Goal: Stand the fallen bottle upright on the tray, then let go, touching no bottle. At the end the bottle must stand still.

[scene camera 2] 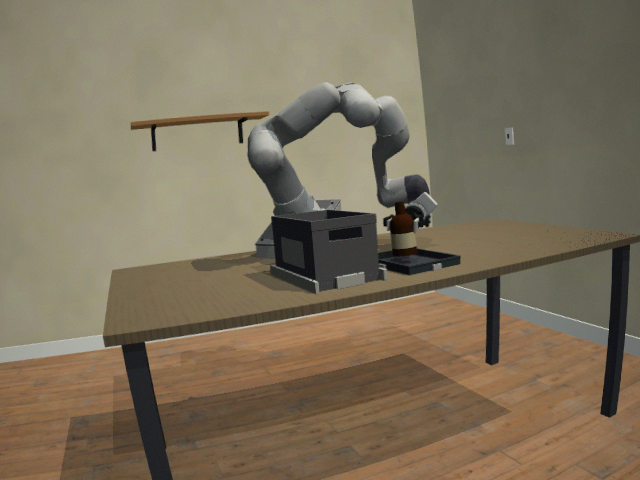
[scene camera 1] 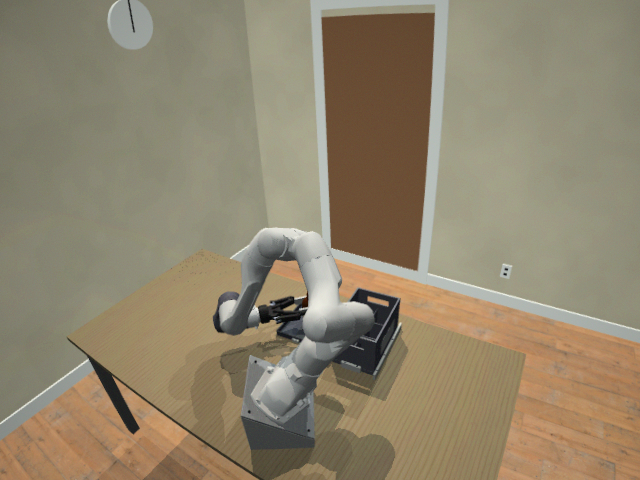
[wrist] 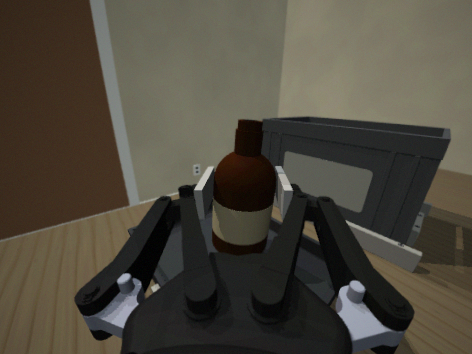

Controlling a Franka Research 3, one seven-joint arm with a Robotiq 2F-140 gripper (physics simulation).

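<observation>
A brown bottle (scene camera 2: 402,227) (wrist: 243,200) with a cream label stands upright, or very nearly so, over the tray (scene camera 2: 434,264) (wrist: 315,280). Its base shows at the tray's floor in scene camera 2; whether it touches the floor cannot be told. In scene camera 1 a sliver of the bottle (scene camera 1: 304,300) shows behind the arm, and part of the tray (scene camera 1: 289,333) shows. My gripper (wrist: 244,177) is shut on the bottle, with one pale pad on each side of its upper body, above the label. The gripper reaches it from the side, roughly level.
A dark grey crate (scene camera 1: 356,356) (scene camera 2: 343,258) (wrist: 400,185) stands close beside the tray, within low pale edge strips (scene camera 2: 350,280) (wrist: 385,245). It is taller than the tray's rim. The arm's base (scene camera 1: 279,434) stands on the wooden table (scene camera 1: 454,392) (scene camera 2: 206,304).
</observation>
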